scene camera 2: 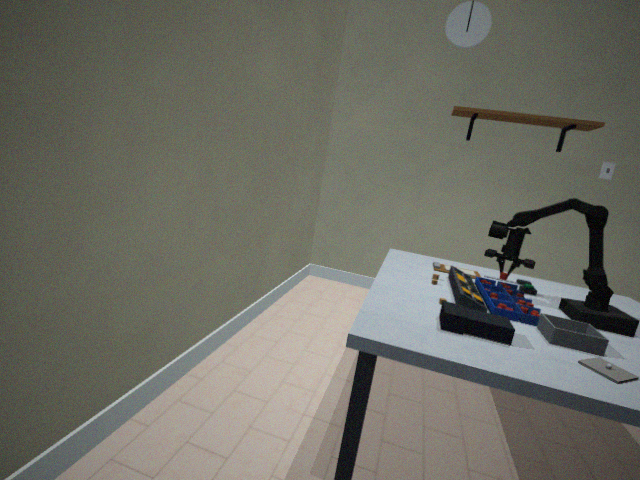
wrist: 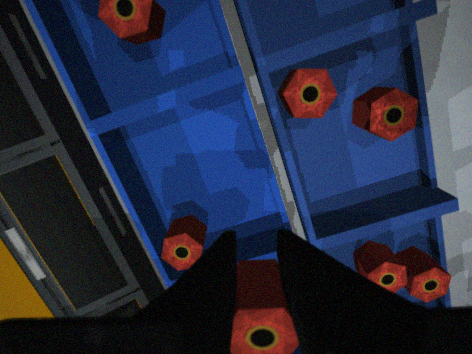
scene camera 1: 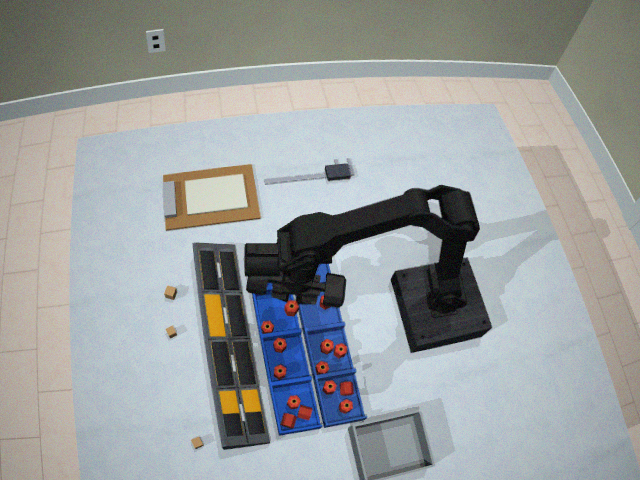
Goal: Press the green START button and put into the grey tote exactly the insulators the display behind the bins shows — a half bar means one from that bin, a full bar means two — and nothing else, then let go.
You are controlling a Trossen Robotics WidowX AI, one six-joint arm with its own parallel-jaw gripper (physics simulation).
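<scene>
My gripper (scene camera 2: 503, 273) (wrist: 256, 241) is shut on a red-orange hex insulator (scene camera 1: 291, 307) (scene camera 2: 503, 276) (wrist: 262, 297), raised above the blue bins (scene camera 1: 292, 381) (wrist: 170, 102). Other insulators, such as one in the wrist view (wrist: 310, 93), stand in the bins; a few lie on their sides. The display (scene camera 1: 219, 443) has a full yellow bar (scene camera 1: 215, 315) in the second row from the top, left column, and half bars (scene camera 1: 228, 401) (scene camera 1: 251, 401) in both bottom cells. The grey tote (scene camera 1: 390, 417) (scene camera 2: 571, 343) shows no insulator in scene camera 1. The green button (scene camera 2: 527, 285) is hidden in scene camera 1.
A clipboard (scene camera 1: 217, 196) and a caliper (scene camera 1: 338, 171) lie at the top in scene camera 1. Small wooden cubes (scene camera 1: 170, 292) (scene camera 1: 197, 442) lie beside the display. A black box (scene camera 2: 475, 323) and a flat plate with a knob (scene camera 2: 599, 365) are near the table edge.
</scene>
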